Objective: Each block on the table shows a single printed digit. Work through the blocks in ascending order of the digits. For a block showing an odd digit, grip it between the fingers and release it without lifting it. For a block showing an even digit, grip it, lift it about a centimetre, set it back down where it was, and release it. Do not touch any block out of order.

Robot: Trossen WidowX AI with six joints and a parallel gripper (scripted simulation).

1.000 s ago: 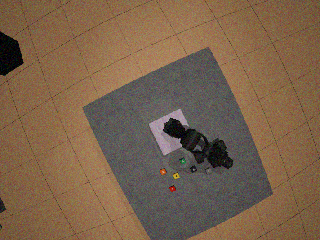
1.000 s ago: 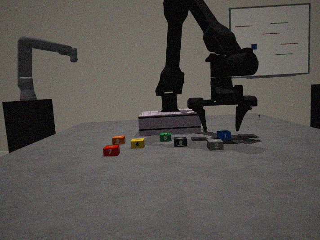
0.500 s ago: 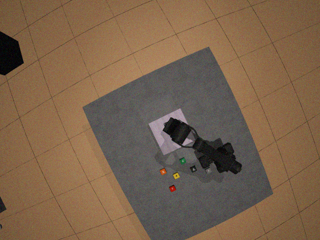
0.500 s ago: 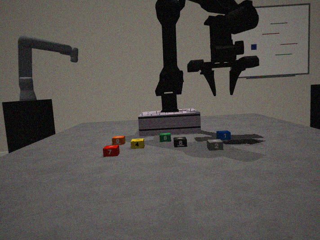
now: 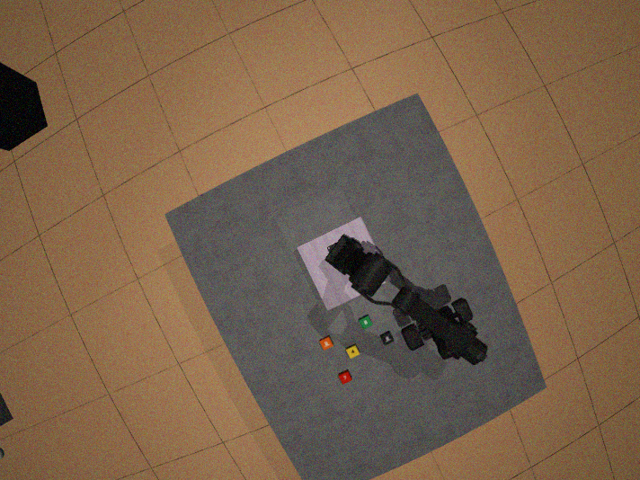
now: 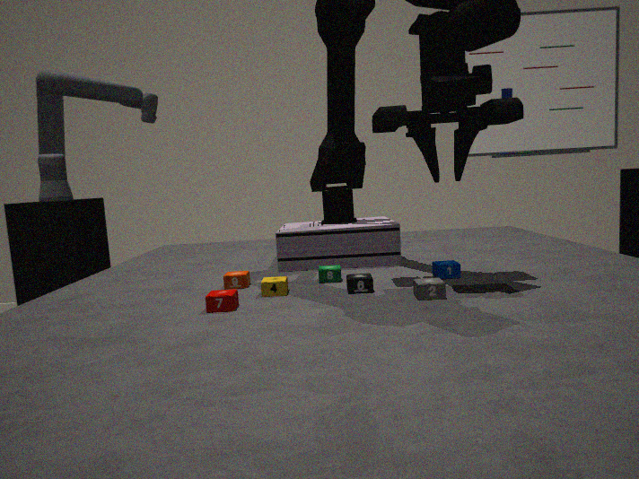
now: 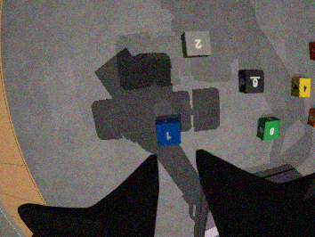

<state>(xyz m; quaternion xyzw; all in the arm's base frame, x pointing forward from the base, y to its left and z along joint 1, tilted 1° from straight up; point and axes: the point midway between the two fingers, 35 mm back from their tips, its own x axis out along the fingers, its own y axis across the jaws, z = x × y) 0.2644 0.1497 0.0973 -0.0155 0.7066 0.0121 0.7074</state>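
Now: the grey 2 block 90 mm ahead of my gripper tip, 40 mm to the right of it and 120 mm below it. Also, from my gripper tip: green 8 block 40 mm behind, 160 mm to the right, 120 mm below; black 6 block 40 mm ahead, 120 mm to the right, 120 mm below; blue 1 block 30 mm behind, 120 mm below.
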